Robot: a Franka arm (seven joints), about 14 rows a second.
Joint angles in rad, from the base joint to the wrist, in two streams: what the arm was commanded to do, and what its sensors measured. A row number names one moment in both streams.
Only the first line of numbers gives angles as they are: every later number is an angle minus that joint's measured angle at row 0.
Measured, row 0: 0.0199, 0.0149, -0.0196, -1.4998, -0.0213, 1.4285, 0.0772
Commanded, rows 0 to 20: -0.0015, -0.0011, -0.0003, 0.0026, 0.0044, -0.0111, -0.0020; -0.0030, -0.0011, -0.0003, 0.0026, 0.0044, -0.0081, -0.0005; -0.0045, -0.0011, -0.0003, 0.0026, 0.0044, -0.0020, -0.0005; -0.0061, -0.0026, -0.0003, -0.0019, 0.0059, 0.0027, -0.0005; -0.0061, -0.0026, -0.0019, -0.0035, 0.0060, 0.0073, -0.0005; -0.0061, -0.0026, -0.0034, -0.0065, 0.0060, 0.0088, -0.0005; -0.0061, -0.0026, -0.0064, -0.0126, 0.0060, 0.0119, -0.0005; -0.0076, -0.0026, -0.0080, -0.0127, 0.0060, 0.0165, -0.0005; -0.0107, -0.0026, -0.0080, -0.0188, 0.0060, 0.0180, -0.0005; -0.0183, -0.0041, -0.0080, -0.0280, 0.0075, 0.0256, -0.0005; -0.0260, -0.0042, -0.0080, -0.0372, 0.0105, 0.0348, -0.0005; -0.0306, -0.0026, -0.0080, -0.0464, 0.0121, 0.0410, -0.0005; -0.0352, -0.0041, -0.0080, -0.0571, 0.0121, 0.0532, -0.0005; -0.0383, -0.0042, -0.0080, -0.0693, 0.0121, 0.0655, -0.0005; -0.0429, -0.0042, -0.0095, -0.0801, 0.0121, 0.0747, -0.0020; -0.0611, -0.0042, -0.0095, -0.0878, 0.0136, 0.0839, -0.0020; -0.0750, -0.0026, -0.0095, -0.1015, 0.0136, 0.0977, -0.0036; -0.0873, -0.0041, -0.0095, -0.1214, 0.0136, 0.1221, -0.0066; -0.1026, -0.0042, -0.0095, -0.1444, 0.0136, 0.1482, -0.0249; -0.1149, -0.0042, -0.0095, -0.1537, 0.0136, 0.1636, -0.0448; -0.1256, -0.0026, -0.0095, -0.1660, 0.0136, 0.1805, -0.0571
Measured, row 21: -0.0941, 0.0133, -0.0204, -0.1190, 0.0001, 0.1309, -0.0257
